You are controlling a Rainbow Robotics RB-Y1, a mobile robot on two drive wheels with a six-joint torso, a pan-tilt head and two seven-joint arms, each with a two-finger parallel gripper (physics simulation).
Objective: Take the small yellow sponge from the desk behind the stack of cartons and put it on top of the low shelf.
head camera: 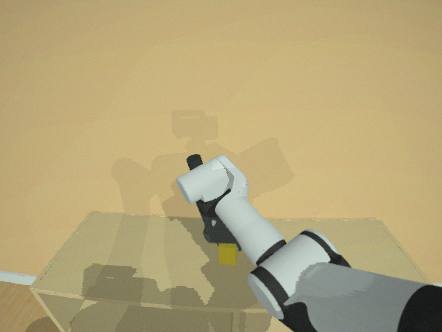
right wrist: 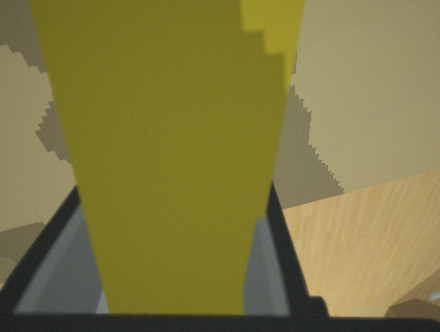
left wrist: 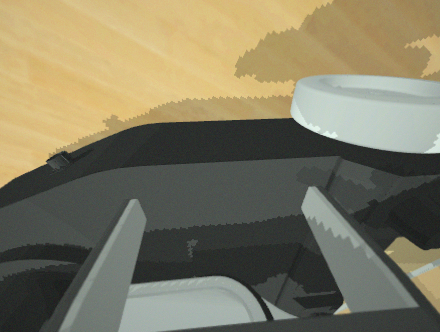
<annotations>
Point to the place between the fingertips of my right gripper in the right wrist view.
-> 185, 167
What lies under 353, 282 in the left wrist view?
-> My left gripper.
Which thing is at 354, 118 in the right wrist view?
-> A low shelf.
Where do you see a small yellow sponge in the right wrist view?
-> At 172, 123
</annotations>
